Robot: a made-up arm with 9 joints. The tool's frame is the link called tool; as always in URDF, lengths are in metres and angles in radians. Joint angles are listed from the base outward. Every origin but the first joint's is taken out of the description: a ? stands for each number. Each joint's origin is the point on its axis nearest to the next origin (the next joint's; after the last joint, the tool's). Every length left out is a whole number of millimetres.
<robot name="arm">
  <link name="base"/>
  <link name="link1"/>
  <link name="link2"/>
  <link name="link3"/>
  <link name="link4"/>
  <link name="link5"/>
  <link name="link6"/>
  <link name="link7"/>
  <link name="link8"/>
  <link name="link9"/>
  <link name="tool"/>
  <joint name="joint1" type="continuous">
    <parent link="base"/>
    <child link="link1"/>
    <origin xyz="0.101 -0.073 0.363" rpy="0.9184 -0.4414 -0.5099"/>
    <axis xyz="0 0 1"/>
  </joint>
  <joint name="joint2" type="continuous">
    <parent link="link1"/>
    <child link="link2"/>
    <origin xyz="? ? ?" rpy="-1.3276 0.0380 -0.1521"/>
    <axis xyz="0 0 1"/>
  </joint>
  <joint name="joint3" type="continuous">
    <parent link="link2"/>
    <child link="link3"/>
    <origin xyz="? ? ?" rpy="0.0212 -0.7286 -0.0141"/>
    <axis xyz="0 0 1"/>
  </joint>
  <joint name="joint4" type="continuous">
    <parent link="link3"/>
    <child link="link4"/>
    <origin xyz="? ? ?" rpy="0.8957 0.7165 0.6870"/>
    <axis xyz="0 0 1"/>
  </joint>
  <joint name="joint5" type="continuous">
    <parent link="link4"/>
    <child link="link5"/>
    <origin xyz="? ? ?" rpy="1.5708 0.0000 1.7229"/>
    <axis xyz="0 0 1"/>
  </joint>
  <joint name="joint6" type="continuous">
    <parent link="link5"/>
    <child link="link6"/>
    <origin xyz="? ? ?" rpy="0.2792 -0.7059 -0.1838"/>
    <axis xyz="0 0 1"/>
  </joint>
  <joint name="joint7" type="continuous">
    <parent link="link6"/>
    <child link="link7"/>
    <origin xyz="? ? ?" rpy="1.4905 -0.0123 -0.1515"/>
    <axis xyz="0 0 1"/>
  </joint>
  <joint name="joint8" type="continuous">
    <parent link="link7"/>
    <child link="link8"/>
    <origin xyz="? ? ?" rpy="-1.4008 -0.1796 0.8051"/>
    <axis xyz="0 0 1"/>
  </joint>
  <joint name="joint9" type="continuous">
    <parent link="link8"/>
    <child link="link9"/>
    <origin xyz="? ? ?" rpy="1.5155 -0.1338 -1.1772"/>
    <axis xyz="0 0 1"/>
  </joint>
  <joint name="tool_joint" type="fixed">
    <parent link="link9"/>
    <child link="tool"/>
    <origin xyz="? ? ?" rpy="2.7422 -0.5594 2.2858"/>
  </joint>
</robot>
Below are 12 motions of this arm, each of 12 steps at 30 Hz.
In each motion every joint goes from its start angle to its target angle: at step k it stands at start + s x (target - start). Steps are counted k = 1, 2, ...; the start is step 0. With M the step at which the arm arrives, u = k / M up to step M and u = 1 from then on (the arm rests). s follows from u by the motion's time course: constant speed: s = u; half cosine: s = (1 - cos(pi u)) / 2; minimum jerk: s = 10 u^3 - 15 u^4 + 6 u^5.
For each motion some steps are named. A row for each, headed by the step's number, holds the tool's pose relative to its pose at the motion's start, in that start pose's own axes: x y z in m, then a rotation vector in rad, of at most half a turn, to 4 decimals.
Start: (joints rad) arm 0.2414 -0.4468 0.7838 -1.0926 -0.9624 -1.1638 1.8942 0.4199 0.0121
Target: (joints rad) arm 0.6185 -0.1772 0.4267 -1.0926 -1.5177 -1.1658 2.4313 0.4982 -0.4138
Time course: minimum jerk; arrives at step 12
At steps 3, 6, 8, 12:
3: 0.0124 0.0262 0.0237 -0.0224 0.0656 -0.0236
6: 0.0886 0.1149 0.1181 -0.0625 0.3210 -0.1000
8: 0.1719 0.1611 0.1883 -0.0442 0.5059 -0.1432
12: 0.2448 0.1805 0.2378 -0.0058 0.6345 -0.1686

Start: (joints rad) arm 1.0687 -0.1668 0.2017 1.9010 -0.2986 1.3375 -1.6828 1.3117 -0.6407
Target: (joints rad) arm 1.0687 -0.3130 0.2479 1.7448 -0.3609 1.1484 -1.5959 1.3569 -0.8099
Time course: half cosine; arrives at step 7
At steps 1, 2, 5, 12:
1: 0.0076 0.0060 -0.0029 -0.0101 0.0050 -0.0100
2: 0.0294 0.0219 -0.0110 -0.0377 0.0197 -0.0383
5: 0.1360 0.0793 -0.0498 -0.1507 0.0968 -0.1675
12: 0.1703 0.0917 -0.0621 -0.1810 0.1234 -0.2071

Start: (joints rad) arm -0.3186 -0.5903 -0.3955 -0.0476 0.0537 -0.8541 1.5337 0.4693 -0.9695
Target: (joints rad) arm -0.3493 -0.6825 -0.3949 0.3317 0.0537 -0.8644 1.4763 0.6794 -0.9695
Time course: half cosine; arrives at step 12
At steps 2, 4, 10, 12:
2: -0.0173 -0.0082 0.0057 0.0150 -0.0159 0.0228
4: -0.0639 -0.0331 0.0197 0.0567 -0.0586 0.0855
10: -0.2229 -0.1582 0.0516 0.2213 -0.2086 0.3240
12: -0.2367 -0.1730 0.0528 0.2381 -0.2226 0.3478

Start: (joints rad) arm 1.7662 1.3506 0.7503 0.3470 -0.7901 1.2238 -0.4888 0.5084 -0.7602
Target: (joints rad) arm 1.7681 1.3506 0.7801 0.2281 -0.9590 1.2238 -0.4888 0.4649 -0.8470
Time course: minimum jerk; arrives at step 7
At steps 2, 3, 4, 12:
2: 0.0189 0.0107 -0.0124 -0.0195 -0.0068 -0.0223
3: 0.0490 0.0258 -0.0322 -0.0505 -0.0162 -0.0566
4: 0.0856 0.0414 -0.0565 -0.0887 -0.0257 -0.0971
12: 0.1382 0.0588 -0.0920 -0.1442 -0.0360 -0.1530

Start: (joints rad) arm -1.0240 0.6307 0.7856 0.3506 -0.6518 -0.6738 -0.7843 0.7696 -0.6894
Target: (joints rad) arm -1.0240 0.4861 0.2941 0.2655 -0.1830 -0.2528 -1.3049 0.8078 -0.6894
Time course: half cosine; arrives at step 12
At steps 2, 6, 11, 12:
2: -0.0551 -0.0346 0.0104 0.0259 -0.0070 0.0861
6: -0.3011 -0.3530 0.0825 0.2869 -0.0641 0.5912
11: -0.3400 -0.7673 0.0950 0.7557 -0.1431 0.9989
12: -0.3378 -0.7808 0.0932 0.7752 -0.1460 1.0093

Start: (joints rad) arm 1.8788 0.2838 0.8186 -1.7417 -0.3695 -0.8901 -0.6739 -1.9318 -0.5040
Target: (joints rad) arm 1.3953 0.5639 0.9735 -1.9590 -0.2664 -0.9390 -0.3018 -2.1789 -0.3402
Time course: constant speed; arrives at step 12
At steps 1, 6, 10, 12:
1: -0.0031 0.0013 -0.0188 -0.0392 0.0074 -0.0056
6: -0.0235 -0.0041 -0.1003 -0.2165 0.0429 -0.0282
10: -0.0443 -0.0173 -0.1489 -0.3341 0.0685 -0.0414
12: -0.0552 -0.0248 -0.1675 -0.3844 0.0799 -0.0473

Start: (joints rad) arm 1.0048 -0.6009 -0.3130 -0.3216 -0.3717 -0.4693 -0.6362 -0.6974 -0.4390
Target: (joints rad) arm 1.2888 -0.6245 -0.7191 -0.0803 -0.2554 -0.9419 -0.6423 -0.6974 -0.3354
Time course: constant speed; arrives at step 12
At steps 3, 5, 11, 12:
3: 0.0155 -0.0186 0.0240 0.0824 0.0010 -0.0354
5: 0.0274 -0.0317 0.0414 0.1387 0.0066 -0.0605
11: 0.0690 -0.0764 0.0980 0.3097 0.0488 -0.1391
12: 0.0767 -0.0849 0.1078 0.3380 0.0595 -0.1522

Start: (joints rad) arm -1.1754 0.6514 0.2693 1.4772 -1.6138 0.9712 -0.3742 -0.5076 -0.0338
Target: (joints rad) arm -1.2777 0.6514 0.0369 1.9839 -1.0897 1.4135 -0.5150 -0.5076 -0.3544
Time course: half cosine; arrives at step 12
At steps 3, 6, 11, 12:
3: -0.0519 -0.0732 0.0496 0.0595 0.0198 0.1530
6: -0.1315 -0.2822 0.1446 0.2371 0.0257 0.5008
11: -0.1462 -0.5955 0.1741 0.5317 -0.0671 0.9183
12: -0.1451 -0.6063 0.1726 0.5426 -0.0725 0.9318

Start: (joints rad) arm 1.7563 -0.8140 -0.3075 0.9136 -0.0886 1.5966 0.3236 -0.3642 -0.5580
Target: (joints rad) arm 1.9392 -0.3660 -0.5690 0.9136 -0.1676 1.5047 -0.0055 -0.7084 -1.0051
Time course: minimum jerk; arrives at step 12
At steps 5, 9, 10, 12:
5: 0.0223 0.0790 -0.1777 -0.2670 -0.2377 -0.0257
9: 0.1569 0.1160 -0.4411 -0.7035 -0.5439 -0.0989
10: 0.1800 0.1134 -0.4686 -0.7576 -0.5754 -0.1114
12: 0.1925 0.1116 -0.4824 -0.7857 -0.5913 -0.1183

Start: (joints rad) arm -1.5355 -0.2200 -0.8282 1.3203 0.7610 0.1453 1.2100 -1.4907 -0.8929
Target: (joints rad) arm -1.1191 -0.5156 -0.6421 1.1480 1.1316 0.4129 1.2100 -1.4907 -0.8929
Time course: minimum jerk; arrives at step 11
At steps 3, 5, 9, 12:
3: 0.0092 0.0191 -0.0326 -0.0285 -0.0171 -0.0257
5: 0.0303 0.0605 -0.1059 -0.0928 -0.0582 -0.0820
9: 0.0803 0.1342 -0.2457 -0.2190 -0.1456 -0.1913
12: 0.0854 0.1400 -0.2573 -0.2299 -0.1533 -0.2009

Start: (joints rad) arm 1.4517 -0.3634 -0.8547 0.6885 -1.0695 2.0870 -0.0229 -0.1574 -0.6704
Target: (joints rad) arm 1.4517 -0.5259 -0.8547 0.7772 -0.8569 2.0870 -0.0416 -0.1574 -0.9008
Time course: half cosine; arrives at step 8
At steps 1, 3, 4, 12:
1: -0.0057 -0.0024 0.0010 -0.0011 -0.0038 0.0107
3: -0.0462 -0.0204 0.0064 -0.0096 -0.0322 0.0862
4: -0.0748 -0.0345 0.0088 -0.0164 -0.0539 0.1392
12: -0.1480 -0.0761 0.0093 -0.0371 -0.1164 0.2753

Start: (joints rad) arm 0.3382 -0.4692 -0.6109 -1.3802 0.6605 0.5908 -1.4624 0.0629 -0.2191
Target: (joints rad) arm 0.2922 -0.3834 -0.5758 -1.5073 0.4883 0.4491 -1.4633 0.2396 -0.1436
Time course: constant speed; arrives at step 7
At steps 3, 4, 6, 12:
3: 0.0454 0.0488 -0.0436 -0.0479 0.0043 -0.0945
4: 0.0618 0.0635 -0.0584 -0.0639 0.0065 -0.1265
6: 0.0965 0.0903 -0.0881 -0.0955 0.0120 -0.1910
12: 0.1146 0.1024 -0.1031 -0.1111 0.0153 -0.2237

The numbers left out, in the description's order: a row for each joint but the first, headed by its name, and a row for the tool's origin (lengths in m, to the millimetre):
joint2: -0.023 -0.072 0.000
joint3: 0.111 0.072 0.000
joint4: 0.082 -0.047 0.000
joint5: 0.017 -0.126 0.000
joint6: 0.134 -0.052 0.000
joint7: 0.004 -0.033 0.000
joint8: 0.201 -0.113 0.000
joint9: 0.184 -0.204 0.000
tool: 0.268 0.182 0.000

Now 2 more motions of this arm.
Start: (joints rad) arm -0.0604 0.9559 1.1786 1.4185 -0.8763 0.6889 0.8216 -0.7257 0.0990
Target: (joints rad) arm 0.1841 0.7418 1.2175 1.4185 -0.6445 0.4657 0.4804 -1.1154 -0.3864
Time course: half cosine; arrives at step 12
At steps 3, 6, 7, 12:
3: 0.0096 0.0385 -0.0695 -0.0906 -0.0904 -0.0233
6: 0.0641 0.1053 -0.2489 -0.3330 -0.2899 -0.0831
7: 0.0947 0.1185 -0.3161 -0.4291 -0.3556 -0.1067
12: 0.2089 0.1179 -0.5013 -0.7215 -0.5191 -0.1817

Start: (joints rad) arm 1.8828 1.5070 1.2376 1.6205 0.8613 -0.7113 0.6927 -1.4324 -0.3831
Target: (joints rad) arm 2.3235 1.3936 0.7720 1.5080 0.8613 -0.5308 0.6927 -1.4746 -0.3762
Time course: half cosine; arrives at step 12
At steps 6, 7, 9, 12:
6: -0.1135 -0.0818 -0.0740 0.0141 -0.2437 0.1847
7: -0.1369 -0.1053 -0.1004 0.0123 -0.3071 0.2332
9: -0.1704 -0.1483 -0.1514 0.0038 -0.4159 0.3181
12: -0.1870 -0.1778 -0.1873 -0.0053 -0.4857 0.3744

